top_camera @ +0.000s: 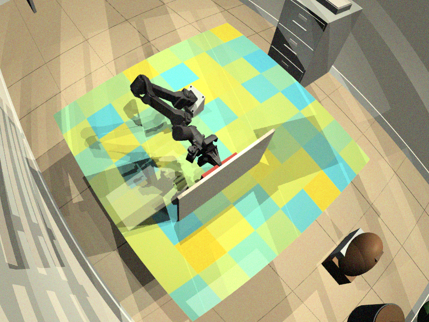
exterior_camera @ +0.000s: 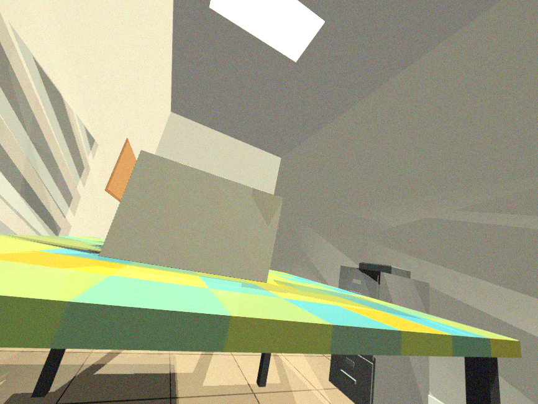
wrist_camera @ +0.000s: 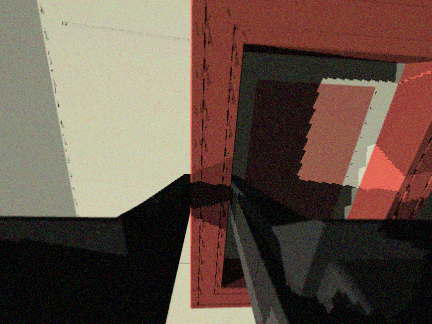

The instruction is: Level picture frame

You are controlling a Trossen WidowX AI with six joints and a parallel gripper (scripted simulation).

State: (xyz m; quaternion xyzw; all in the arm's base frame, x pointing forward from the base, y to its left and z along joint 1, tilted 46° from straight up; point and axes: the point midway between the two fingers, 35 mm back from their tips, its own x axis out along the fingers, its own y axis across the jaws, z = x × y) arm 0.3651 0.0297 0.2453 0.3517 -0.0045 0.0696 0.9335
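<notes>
The red picture frame lies 50 mm below my gripper tip and 10 mm ahead of it. The rest, counted from my gripper tip: upright wall panel (60 mm below, 20 mm ahead, 10 mm to the left).
</notes>
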